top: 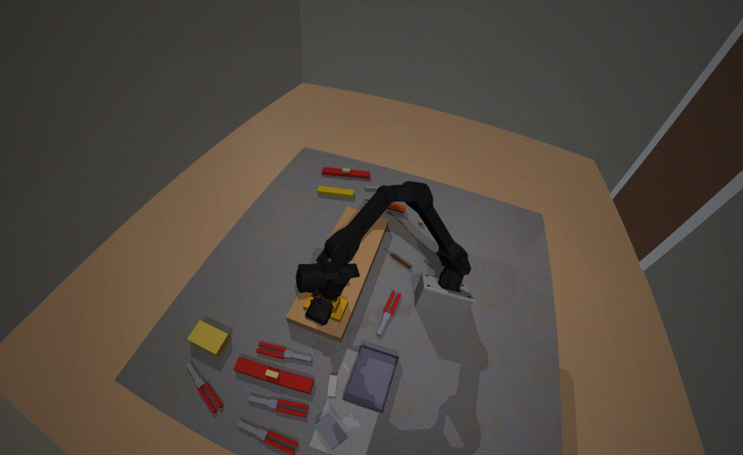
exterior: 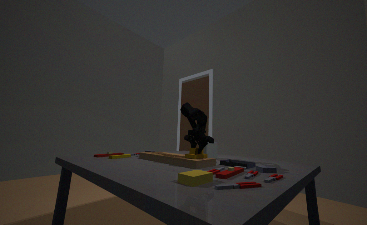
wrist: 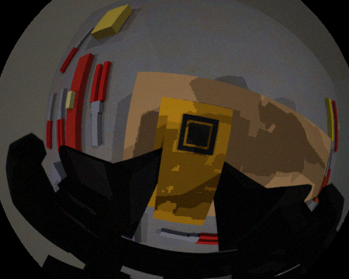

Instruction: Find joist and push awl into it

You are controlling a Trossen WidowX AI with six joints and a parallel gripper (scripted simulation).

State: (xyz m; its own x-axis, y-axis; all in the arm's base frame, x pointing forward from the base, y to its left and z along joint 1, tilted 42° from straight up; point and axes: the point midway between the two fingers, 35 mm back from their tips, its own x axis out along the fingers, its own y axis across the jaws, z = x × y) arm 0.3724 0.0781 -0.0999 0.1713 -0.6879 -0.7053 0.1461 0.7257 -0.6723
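My gripper tip is now 19 cm past the grey tray, 18 cm to the right of it and 5 cm above it. Also, from my gripper tip: yellow stud finder: 1 cm ahead, 2 cm above; white piece: 8 cm behind, 23 cm to the left, 6 cm below; awl: 20 cm behind, 27 cm to the right, 6 cm below.
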